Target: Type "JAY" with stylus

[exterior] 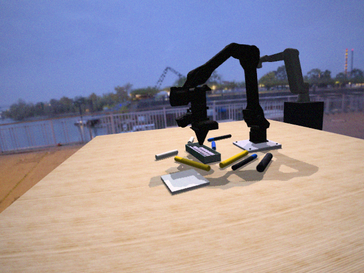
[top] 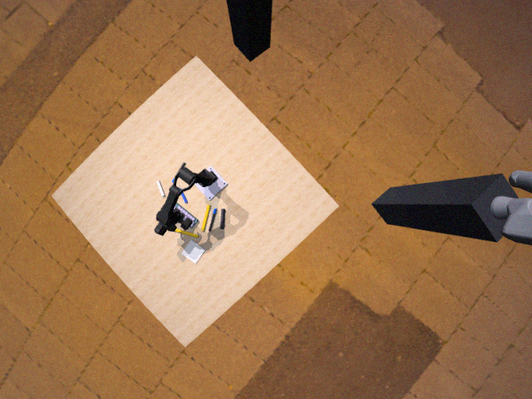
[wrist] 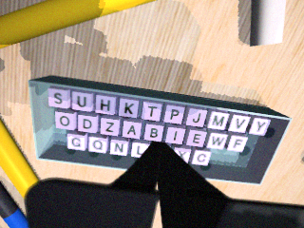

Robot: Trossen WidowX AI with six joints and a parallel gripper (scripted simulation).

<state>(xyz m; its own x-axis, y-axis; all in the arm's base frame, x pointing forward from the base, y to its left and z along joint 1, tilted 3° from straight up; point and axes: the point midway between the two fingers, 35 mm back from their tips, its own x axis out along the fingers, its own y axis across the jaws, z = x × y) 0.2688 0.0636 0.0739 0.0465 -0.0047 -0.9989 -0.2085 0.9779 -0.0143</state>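
My gripper tip is 80 mm past the blue stylus, 120 mm to the left of it and 30 mm above it. Round my gripper tip: white flat pad (90 mm ahead, 210 mm to the left, 40 mm below); then grey stylus tip (90 mm behind, 150 mm to the right, 30 mm below); then black cylinder (170 mm behind, 170 mm to the left, 30 mm below).
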